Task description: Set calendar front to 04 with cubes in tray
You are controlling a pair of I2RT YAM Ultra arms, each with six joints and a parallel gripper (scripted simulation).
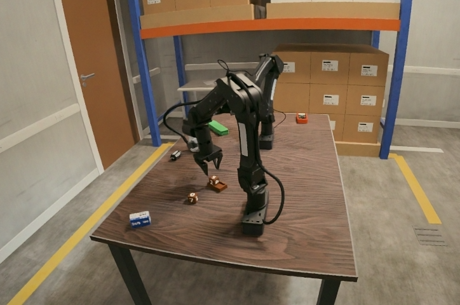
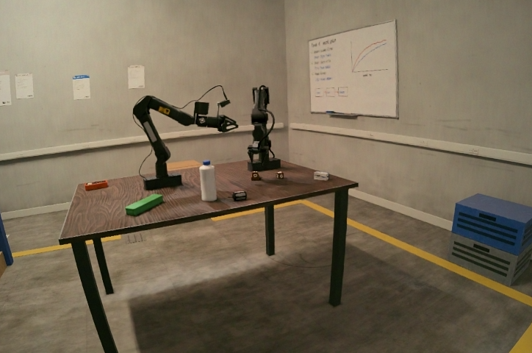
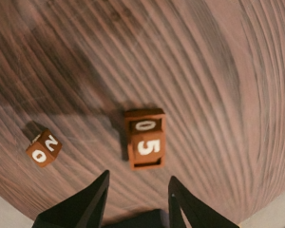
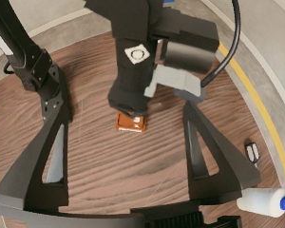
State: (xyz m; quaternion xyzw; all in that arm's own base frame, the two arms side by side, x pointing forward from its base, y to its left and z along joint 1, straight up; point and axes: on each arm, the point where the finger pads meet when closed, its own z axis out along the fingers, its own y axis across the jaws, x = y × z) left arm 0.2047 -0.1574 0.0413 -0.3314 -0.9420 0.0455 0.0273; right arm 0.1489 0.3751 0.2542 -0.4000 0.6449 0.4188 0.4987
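Now: left hand 7 cm above the brown calendar tray, 1 cm to the left of it and 1 cm past it. Also, from my left hand: black item: 26 cm ahead, 25 cm to the right, 7 cm below.
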